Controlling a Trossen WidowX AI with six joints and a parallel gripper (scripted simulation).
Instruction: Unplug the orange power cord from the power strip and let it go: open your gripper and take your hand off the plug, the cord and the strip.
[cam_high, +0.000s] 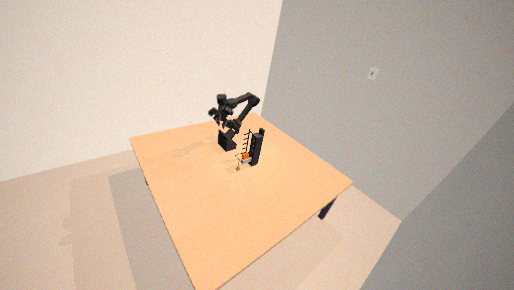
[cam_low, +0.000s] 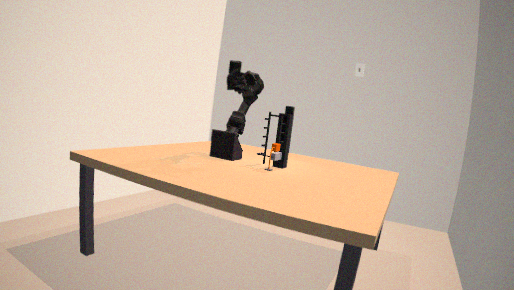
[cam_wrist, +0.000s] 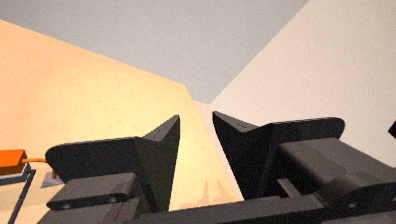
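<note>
The orange plug lies 23 cm below my gripper tip, 17 cm to the left of it and 10 cm ahead of it.
</note>
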